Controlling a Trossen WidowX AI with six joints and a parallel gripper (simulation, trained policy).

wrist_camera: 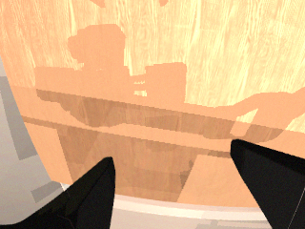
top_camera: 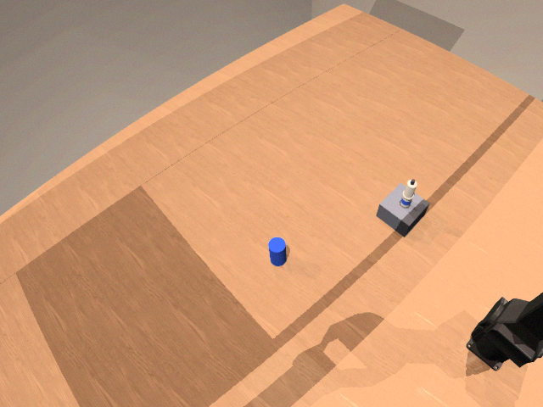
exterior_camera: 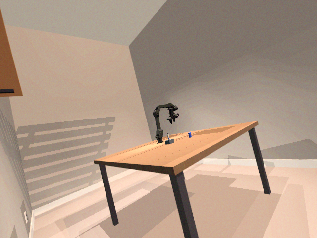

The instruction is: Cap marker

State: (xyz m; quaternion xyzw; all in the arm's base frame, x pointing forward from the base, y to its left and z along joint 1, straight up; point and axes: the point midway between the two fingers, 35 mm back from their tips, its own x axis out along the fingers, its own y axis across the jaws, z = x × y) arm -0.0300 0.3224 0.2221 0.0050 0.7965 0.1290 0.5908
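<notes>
My gripper tip is 400 mm short of the blue cap, 200 mm to the left of it and 160 mm above it. Also, from my gripper tip: grey holder block (300 mm ahead, 420 mm to the right, 170 mm below).
</notes>
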